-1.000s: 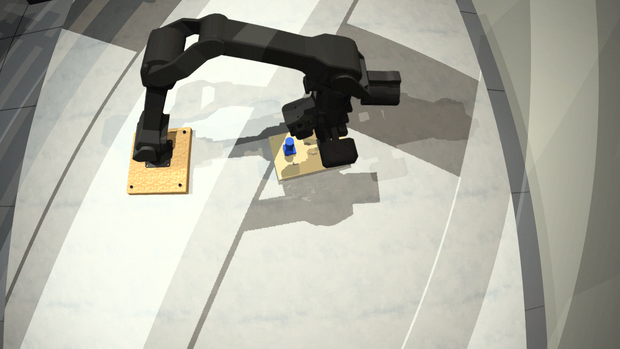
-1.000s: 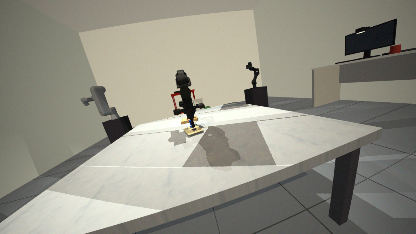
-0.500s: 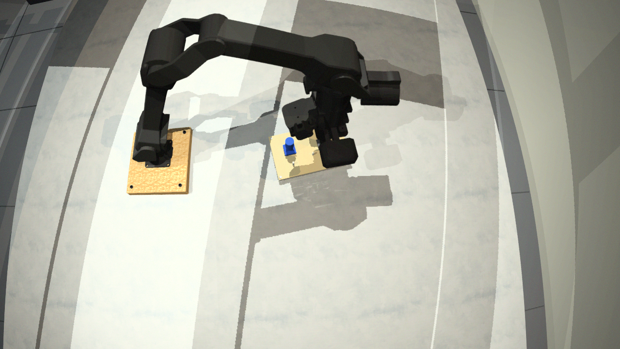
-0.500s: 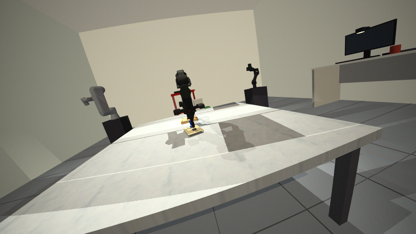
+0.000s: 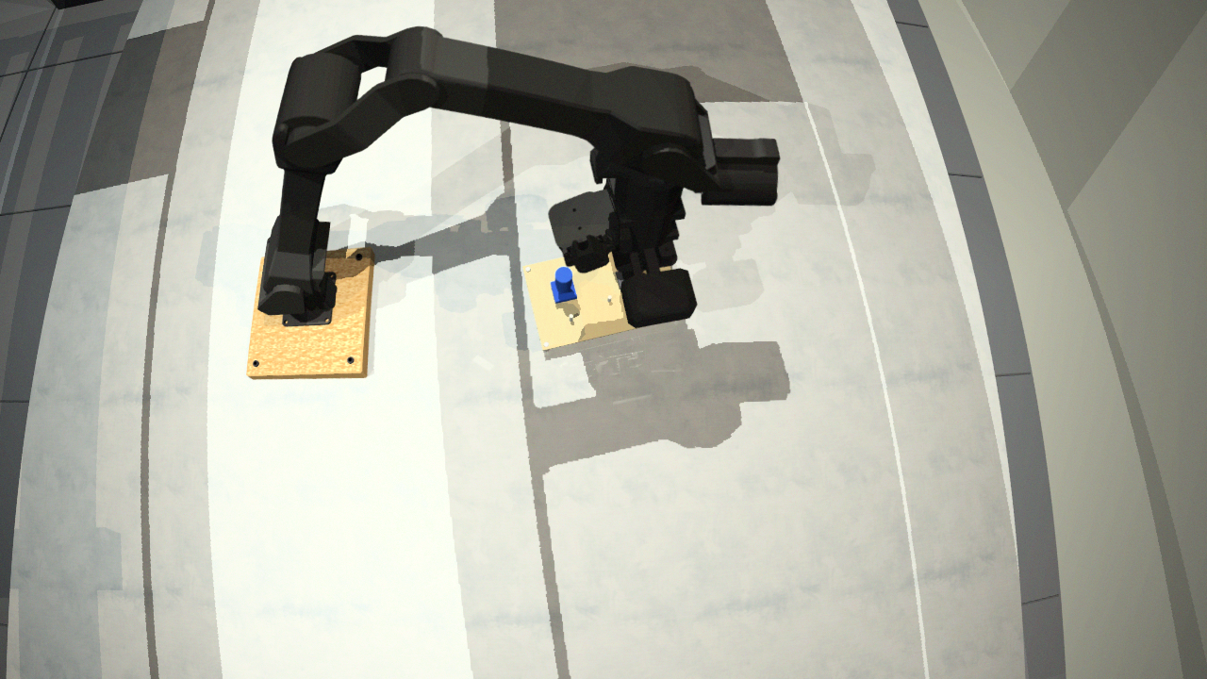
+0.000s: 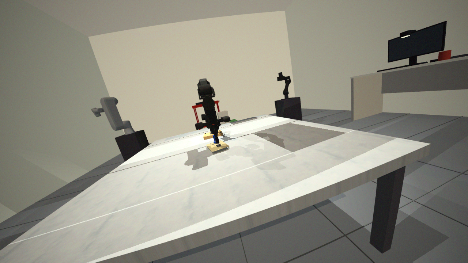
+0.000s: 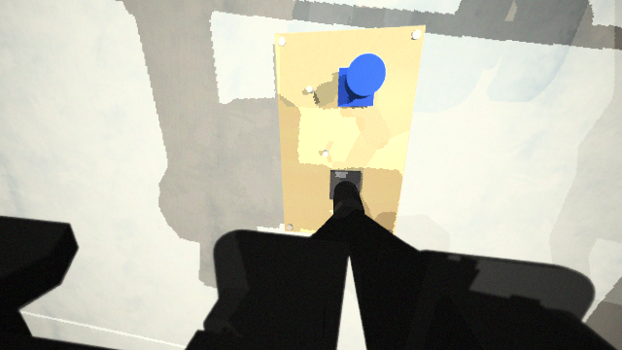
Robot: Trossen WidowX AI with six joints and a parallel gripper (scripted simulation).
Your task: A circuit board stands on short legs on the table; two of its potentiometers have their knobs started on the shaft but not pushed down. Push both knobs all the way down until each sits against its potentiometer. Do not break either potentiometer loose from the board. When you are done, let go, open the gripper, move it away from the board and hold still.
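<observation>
My gripper tip is now 10 mm above the dark knob. From my gripper tip the other things lie so: blue knob 70 mm behind, 10 mm to the right, 20 mm below.
</observation>
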